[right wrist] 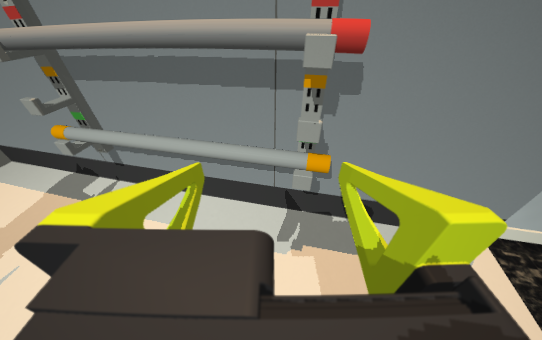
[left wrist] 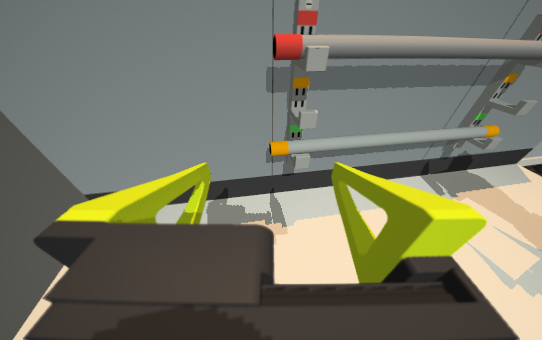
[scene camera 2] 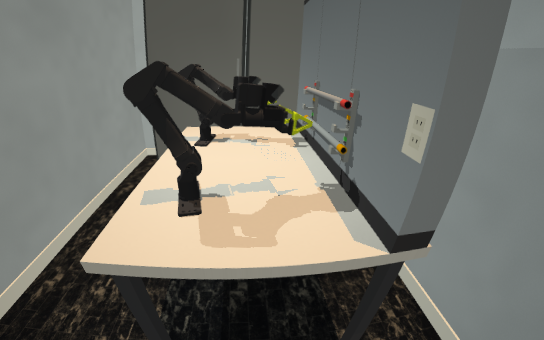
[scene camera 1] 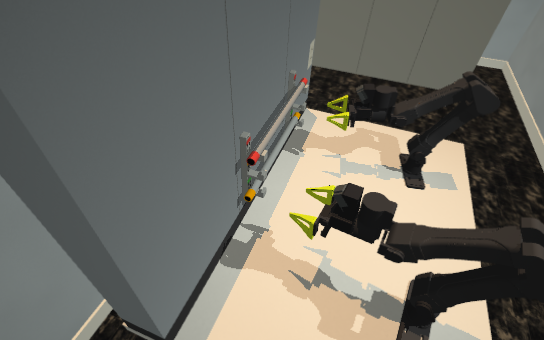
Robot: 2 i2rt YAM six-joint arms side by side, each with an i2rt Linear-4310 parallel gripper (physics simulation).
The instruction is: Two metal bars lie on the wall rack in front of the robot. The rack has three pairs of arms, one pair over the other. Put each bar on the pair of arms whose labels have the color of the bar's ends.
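Seen in the pictures: left gripper, between the fingertips: [left wrist: 271, 169] [scene camera 1: 298, 201]; right gripper, between the fingertips: [right wrist: 271, 170] [scene camera 2: 305, 120] [scene camera 1: 327, 111]; left arm's base, origin of its link: [scene camera 2: 205, 140] [scene camera 1: 416, 316]; right arm's base, origin of its link: [scene camera 2: 189, 197] [scene camera 1: 411, 171].
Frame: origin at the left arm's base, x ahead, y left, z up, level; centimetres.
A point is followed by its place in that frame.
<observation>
The red-ended bar [scene camera 1: 277, 122] @[x 55.5, y -18.5, z 31.6 cm] [scene camera 2: 325, 95] @[x 57.1, y -31.6, z 31.1 cm] [left wrist: 400, 47] @[x 54.5, y -16.1, z 30.7 cm] [right wrist: 200, 35] @[x 57.4, y -34.4, z 30.6 cm] lies on the top arms of the wall rack [scene camera 1: 244, 155] [scene camera 2: 355, 115], beside red labels. The orange-ended bar [scene camera 1: 280, 145] @[x 57.8, y -26.0, z 16.5 cm] [scene camera 2: 325, 134] @[x 58.6, y -32.9, z 16.2 cm] [left wrist: 375, 141] @[x 56.3, y -19.3, z 16.1 cm] [right wrist: 200, 146] @[x 58.3, y -29.8, z 16.6 cm] lies on the bottom arms, beside green labels. The middle arms [left wrist: 308, 119] @[x 51.6, y -5.1, z 22.3 cm] [right wrist: 310, 131] @[x 58.0, y -45.8, z 22.3 cm], below orange labels, hold no bar. My left gripper [scene camera 1: 298, 202] @[x 38.5, y 0.2, z 24.0 cm] [left wrist: 271, 169] @[x 38.5, y 0.2, z 24.0 cm] is open and empty, out in front of the rack's lower end in scene camera 1. My right gripper [scene camera 1: 328, 112] @[x 48.9, y -44.9, z 23.7 cm] [right wrist: 271, 170] @[x 48.9, y -44.9, z 23.7 cm] is open and empty, in front of the rack's other end.
The rack hangs on a grey wall [scene camera 1: 150, 100] @[x 54.3, y 23.8, z 60.4 cm] [scene camera 2: 380, 60] @[x 66.9, y -55.4, z 44.7 cm] above the back edge of a pale table [scene camera 1: 440, 200] @[x 0.2, y -48.1, z 0.0 cm] [scene camera 2: 150, 235] @[x 9.1, y -78.3, z 0.0 cm]. A dark baseboard [scene camera 2: 370, 215] @[x 68.6, y -66.2, z 2.7 cm] runs along the wall's foot. A white outlet plate [scene camera 2: 419, 132] @[x 70.0, y -75.3, z 30.3 cm] is on the wall beyond the rack's near end in scene camera 2.
</observation>
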